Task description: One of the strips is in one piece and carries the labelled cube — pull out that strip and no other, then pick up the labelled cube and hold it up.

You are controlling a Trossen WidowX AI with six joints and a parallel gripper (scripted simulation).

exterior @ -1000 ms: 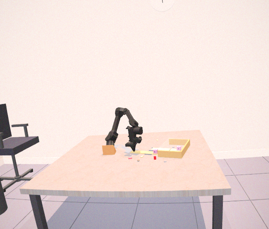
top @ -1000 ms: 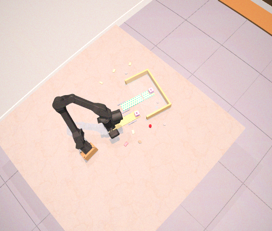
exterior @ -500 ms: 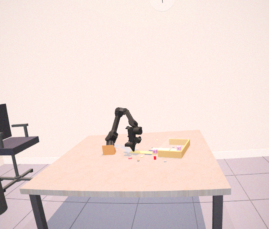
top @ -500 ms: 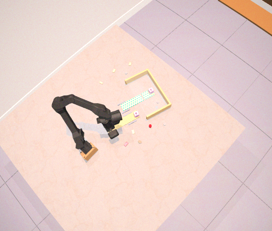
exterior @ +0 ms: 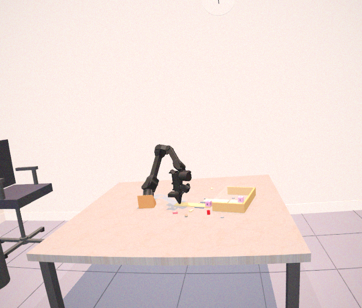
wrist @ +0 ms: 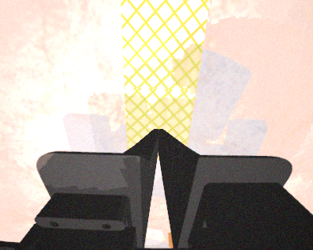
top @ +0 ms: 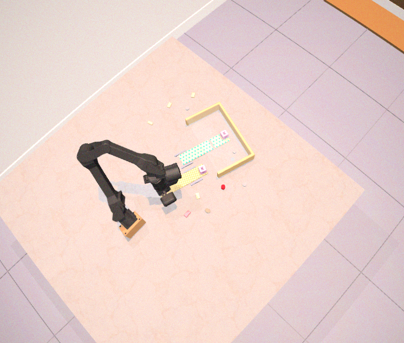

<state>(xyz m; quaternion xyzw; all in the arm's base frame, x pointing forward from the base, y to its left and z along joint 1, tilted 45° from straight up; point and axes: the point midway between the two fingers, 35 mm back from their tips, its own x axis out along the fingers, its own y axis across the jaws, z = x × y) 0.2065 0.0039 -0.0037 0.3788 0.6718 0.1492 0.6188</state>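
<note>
My gripper tip is 90 mm short of the yellow cross-hatched strip and 30 mm to the left of it. The rest, counted from my gripper tip: red cylinder (190 mm to the right, 190 mm ahead, 10 mm above); pink block (150 mm to the right, 10 mm behind).
</note>
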